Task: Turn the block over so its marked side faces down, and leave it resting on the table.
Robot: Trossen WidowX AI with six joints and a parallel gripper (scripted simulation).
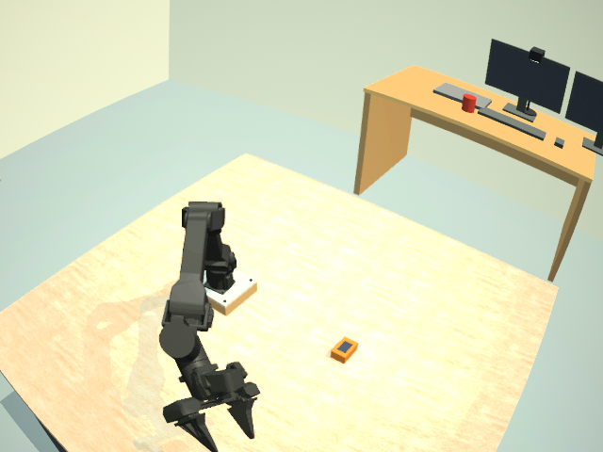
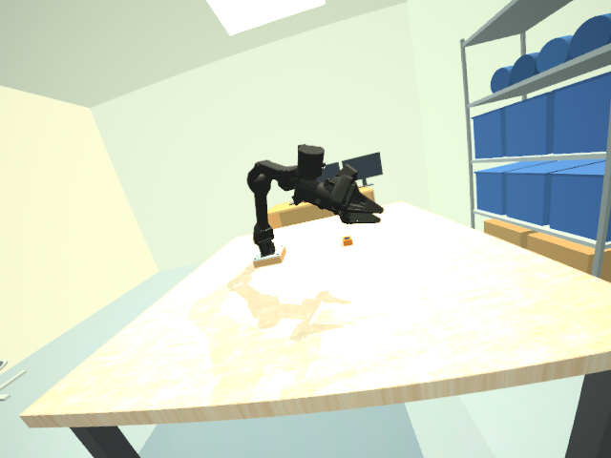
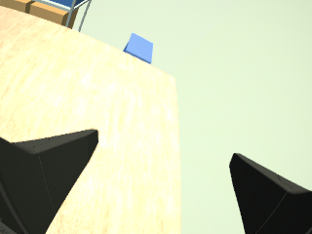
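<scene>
Right now my gripper tip is 10 mm short of the orange block, 470 mm to the right of it and 200 mm above it.
</scene>
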